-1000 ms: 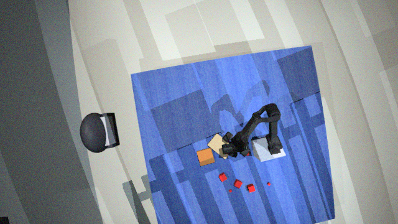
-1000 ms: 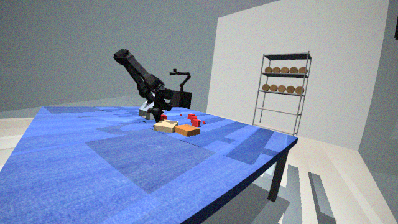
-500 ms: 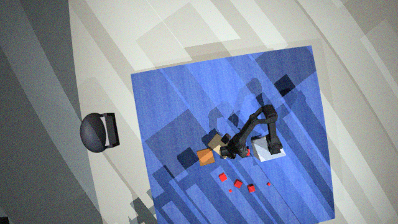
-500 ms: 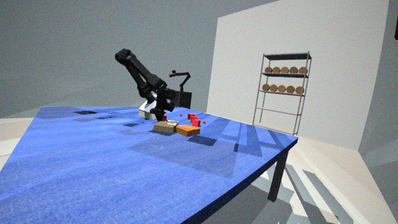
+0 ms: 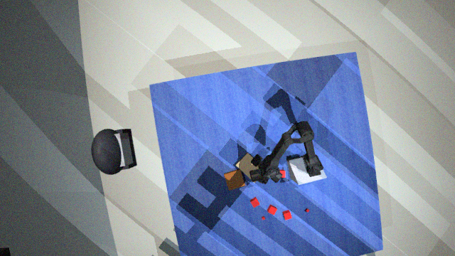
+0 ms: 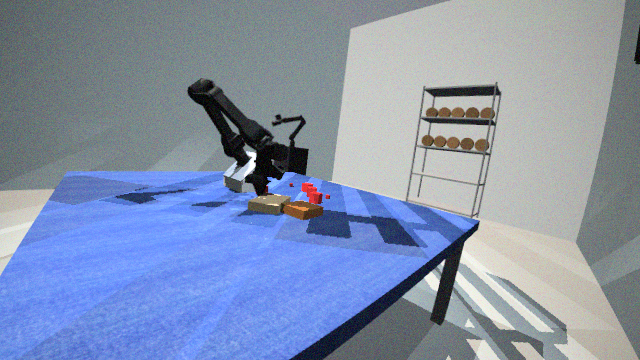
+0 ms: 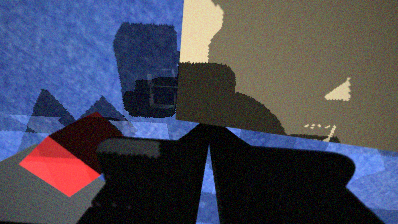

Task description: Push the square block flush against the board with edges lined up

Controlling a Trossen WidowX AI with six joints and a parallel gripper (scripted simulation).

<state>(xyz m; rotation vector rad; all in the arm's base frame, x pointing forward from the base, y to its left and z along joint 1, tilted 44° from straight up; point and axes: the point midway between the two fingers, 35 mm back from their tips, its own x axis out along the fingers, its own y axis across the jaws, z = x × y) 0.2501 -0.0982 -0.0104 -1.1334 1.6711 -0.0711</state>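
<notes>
The tan board lies 80 mm ahead of my gripper tip, 10 mm to the right of it and 10 mm above it. The rest, counted from my gripper tip: orange square block: 190 mm ahead, 40 mm to the left, 10 mm above.
</notes>
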